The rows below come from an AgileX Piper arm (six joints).
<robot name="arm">
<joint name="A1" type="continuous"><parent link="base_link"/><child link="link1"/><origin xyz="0.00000 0.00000 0.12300" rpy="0.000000 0.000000 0.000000"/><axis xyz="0 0 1"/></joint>
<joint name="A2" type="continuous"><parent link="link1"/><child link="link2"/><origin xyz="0.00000 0.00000 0.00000" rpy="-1.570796 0.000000 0.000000"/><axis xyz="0 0 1"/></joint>
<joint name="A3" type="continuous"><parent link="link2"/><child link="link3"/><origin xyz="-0.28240 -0.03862 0.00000" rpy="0.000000 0.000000 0.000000"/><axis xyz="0 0 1"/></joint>
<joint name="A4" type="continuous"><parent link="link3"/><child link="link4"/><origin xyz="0.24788 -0.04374 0.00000" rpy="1.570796 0.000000 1.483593"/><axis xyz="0 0 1"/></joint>
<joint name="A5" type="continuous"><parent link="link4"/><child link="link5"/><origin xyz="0.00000 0.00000 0.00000" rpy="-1.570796 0.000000 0.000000"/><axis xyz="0 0 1"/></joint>
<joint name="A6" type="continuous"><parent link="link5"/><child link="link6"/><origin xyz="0.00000 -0.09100 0.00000" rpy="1.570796 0.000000 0.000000"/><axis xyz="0 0 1"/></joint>
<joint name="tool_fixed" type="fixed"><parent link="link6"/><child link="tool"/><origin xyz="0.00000 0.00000 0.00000" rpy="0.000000 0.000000 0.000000"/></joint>
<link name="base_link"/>
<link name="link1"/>
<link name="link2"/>
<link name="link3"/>
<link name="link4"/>
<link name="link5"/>
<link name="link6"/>
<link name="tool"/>
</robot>
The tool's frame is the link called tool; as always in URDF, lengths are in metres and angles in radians. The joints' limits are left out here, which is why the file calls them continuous.
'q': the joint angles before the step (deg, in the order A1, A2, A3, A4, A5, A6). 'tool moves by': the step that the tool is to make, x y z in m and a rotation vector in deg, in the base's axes. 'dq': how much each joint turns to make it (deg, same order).
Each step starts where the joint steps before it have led.
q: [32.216, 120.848, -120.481, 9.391, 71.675, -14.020]
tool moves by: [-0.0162, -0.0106, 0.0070, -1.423, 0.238, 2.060]
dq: [-0.001, -4.583, 5.890, -0.217, 0.002, -2.274]
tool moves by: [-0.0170, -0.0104, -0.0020, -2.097, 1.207, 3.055]
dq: [0.035, -4.138, 6.764, 0.001, 0.008, -3.261]
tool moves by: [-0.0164, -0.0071, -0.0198, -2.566, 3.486, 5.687]
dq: [0.099, -2.508, 7.927, 1.385, -0.126, -5.984]
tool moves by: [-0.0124, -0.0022, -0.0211, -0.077, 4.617, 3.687]
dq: [-0.008, -0.809, 5.924, 3.307, -0.305, -4.354]
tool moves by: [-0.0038, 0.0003, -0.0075, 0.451, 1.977, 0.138]
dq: [0.009, -0.010, 1.780, 1.549, -0.230, -0.494]
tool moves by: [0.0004, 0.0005, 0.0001, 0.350, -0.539, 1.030]
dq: [-0.004, 0.010, -0.005, 0.199, -0.353, -1.218]
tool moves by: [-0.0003, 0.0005, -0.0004, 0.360, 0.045, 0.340]
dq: [0.001, -0.003, 0.135, 0.415, -0.167, -0.489]
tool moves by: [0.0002, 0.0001, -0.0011, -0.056, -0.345, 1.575]
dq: [-0.004, 0.128, 0.050, 0.002, -0.009, -1.656]
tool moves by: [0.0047, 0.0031, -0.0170, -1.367, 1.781, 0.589]
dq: [0.044, 2.461, 0.012, -0.131, -0.094, -0.563]
